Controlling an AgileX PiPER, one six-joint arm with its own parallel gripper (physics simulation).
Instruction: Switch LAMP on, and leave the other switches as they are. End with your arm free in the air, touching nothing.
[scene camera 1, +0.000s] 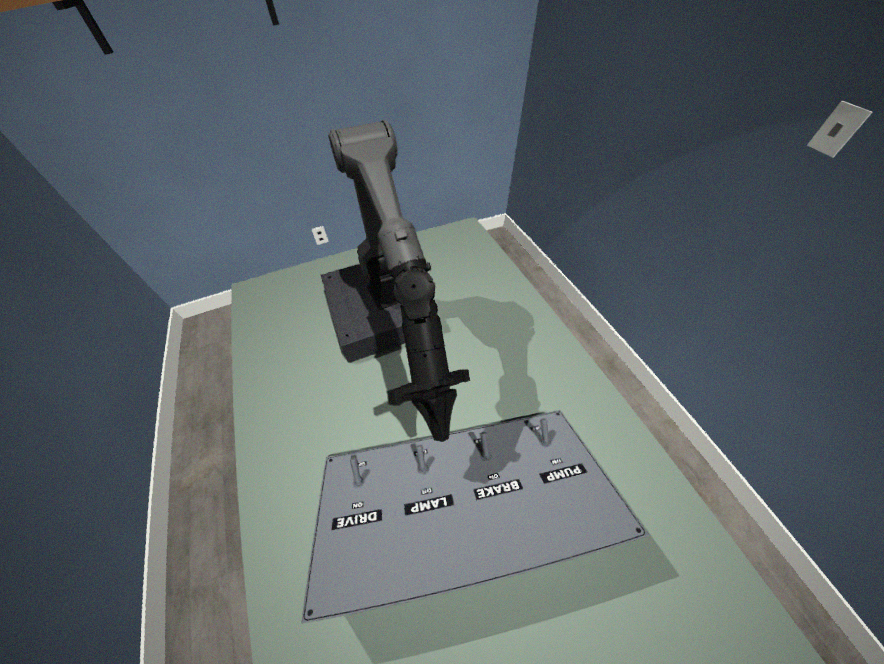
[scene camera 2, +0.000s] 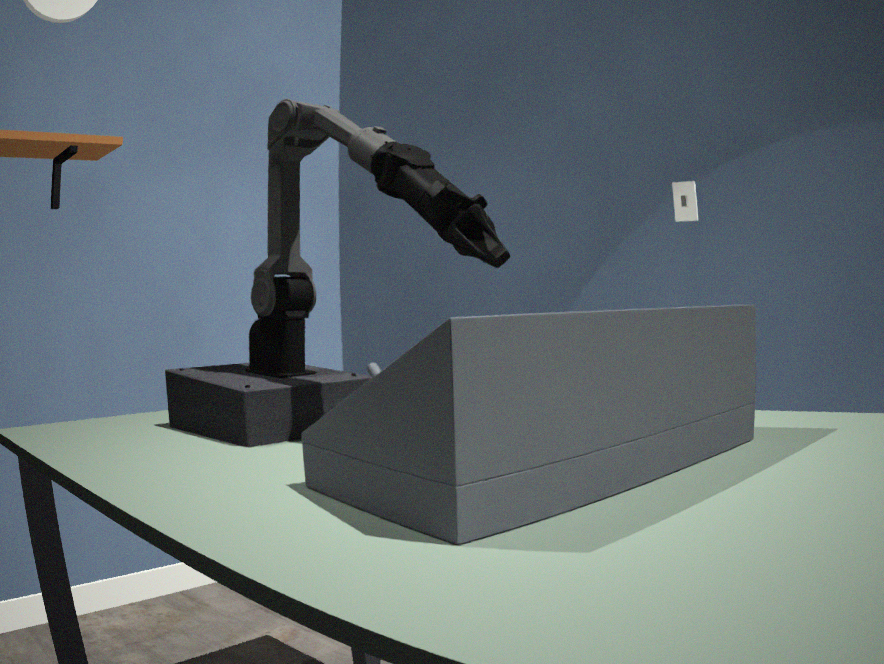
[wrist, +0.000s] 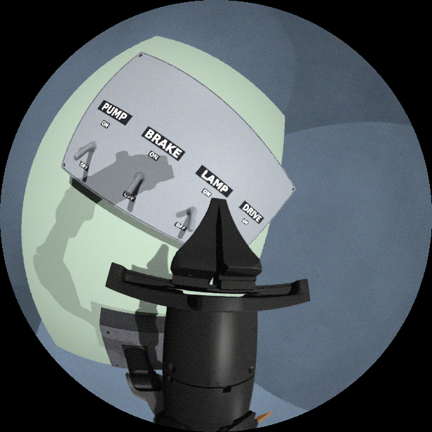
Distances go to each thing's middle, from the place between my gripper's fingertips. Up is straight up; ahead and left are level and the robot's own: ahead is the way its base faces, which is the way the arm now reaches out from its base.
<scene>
Now: the sloped grey switch panel (scene camera 2: 489, 423) 8 cm ahead of my hand and 15 cm below it.
</scene>
